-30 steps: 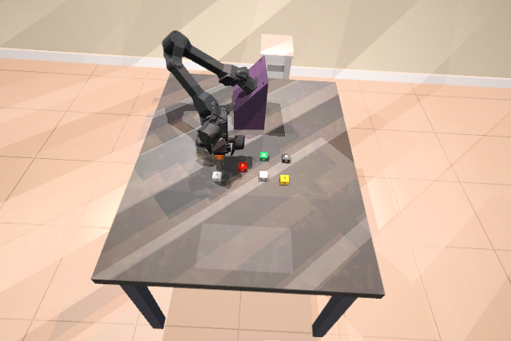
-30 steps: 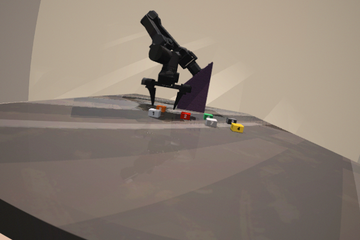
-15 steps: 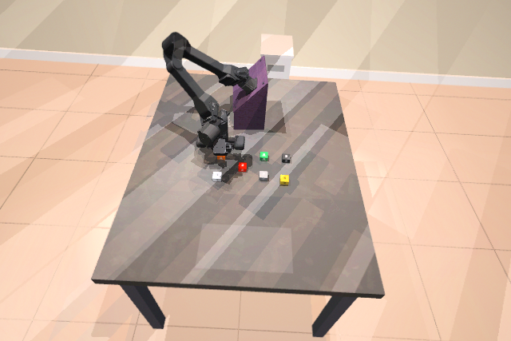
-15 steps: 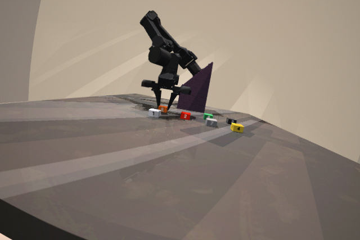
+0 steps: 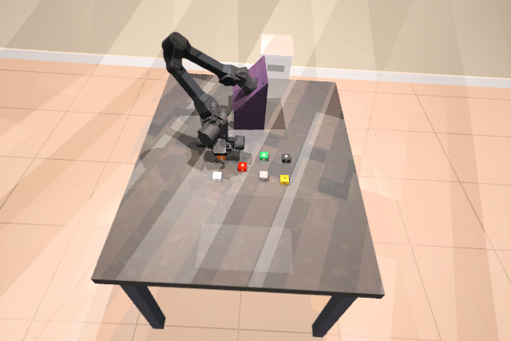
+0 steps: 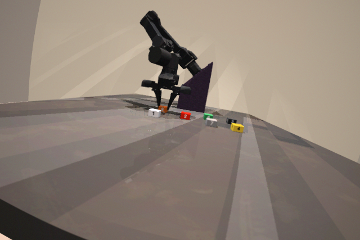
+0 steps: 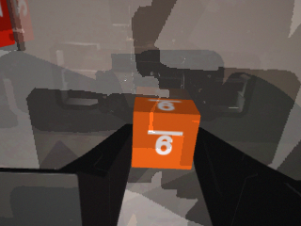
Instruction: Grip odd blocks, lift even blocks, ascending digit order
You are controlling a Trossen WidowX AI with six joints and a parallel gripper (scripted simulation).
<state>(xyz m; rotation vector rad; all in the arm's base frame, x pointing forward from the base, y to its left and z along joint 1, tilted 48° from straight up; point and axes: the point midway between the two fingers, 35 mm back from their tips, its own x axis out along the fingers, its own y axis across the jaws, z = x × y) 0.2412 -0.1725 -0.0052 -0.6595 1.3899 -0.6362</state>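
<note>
Now: gripper tip right at the orange block. From my gripper tip the other things lie so: white block marked 1: 11 cm ahead, 1 cm to the right; red block marked 2: 6 cm ahead, 9 cm to the left; green block: 18 cm to the left.
</note>
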